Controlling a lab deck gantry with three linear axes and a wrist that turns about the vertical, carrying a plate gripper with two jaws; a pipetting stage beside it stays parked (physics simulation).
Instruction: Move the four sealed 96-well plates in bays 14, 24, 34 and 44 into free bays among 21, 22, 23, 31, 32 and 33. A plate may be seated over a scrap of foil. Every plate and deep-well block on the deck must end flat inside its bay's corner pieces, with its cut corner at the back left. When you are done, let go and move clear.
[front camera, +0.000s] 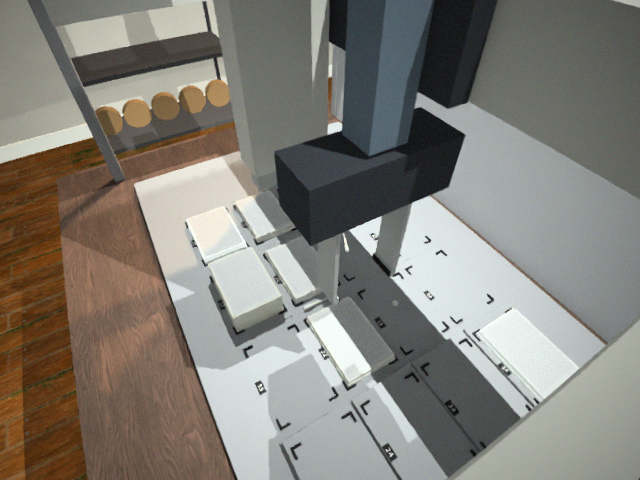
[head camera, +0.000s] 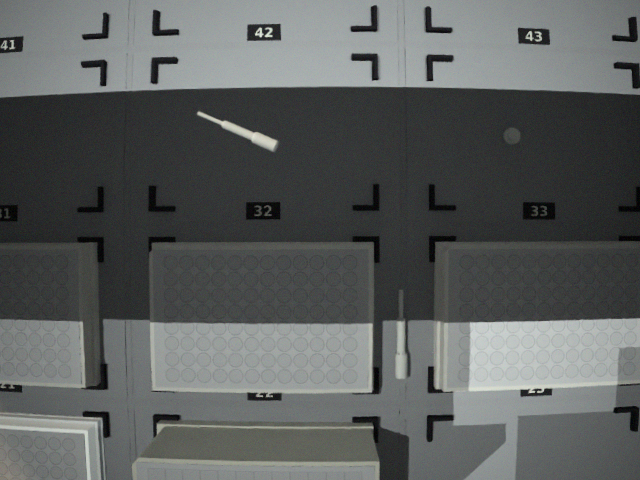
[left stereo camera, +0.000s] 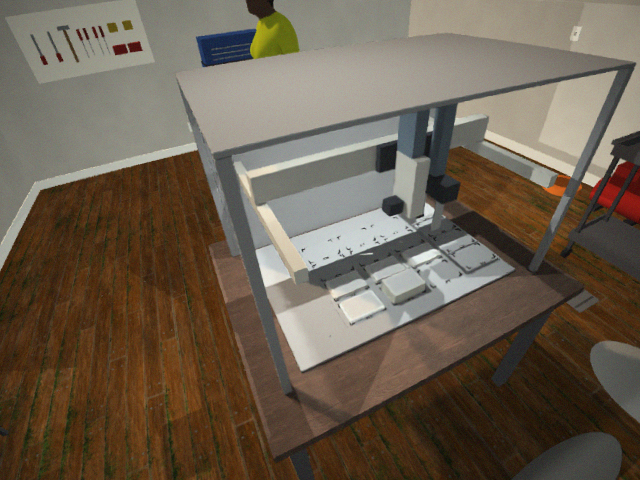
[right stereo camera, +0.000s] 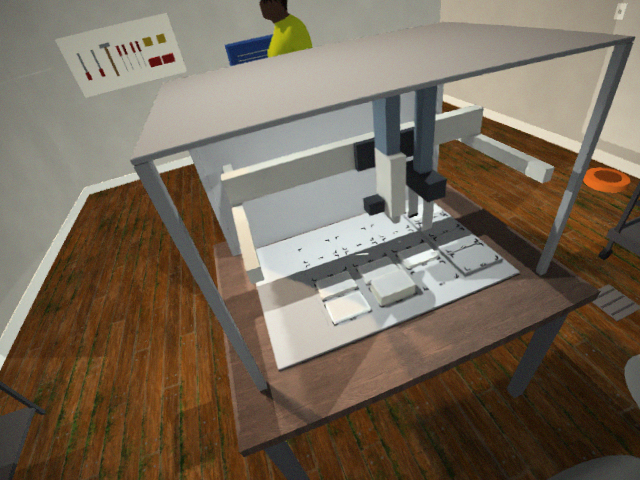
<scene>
I see my gripper (front camera: 356, 279), a deep-well block (front camera: 250, 296), a plate (front camera: 214, 232), a pipette tip (head camera: 257, 138) and a pipette tip (head camera: 400, 356).
The deep-well block shows as well in the left stereo camera view (left stereo camera: 403, 285) and in the right stereo camera view (right stereo camera: 397, 285). The plate is seen too in the left stereo camera view (left stereo camera: 363, 305) and in the right stereo camera view (right stereo camera: 352, 305). My gripper shows as well in the left stereo camera view (left stereo camera: 426, 223) and in the right stereo camera view (right stereo camera: 419, 222).
</scene>
